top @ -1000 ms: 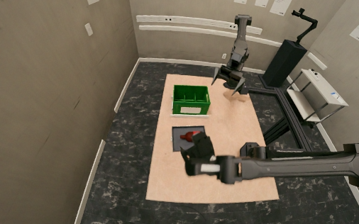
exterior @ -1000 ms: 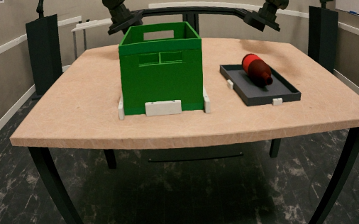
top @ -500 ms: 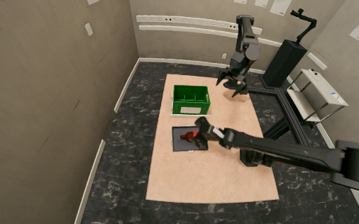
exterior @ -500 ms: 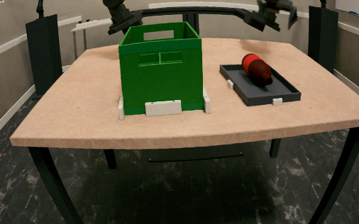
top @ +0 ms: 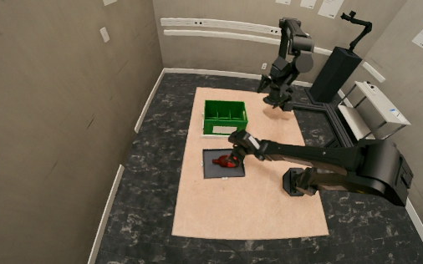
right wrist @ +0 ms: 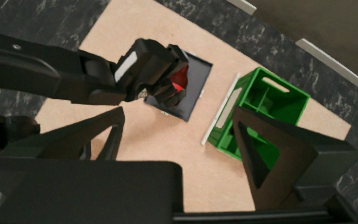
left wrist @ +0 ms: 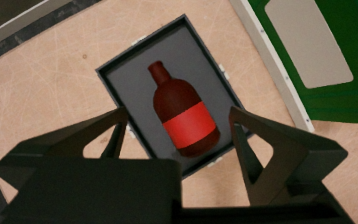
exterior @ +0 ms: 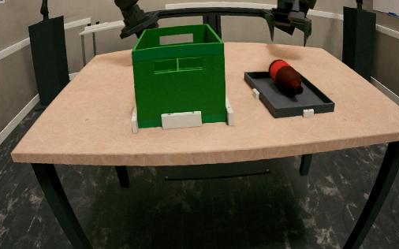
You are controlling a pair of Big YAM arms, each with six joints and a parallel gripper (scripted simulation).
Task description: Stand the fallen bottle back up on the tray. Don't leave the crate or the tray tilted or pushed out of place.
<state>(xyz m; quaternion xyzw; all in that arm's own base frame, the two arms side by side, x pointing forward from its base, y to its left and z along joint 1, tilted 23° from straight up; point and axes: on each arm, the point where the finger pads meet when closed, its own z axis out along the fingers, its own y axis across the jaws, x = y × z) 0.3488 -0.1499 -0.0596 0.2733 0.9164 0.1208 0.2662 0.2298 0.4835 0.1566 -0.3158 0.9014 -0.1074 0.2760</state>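
Now: left hand 1 cm short of the red bottle and 11 cm above it. Also, from my left hand: green crate (2 cm ahead, 30 cm to the right, 7 cm below); then dark grey tray (2 cm ahead, 1 cm to the right, 14 cm below).
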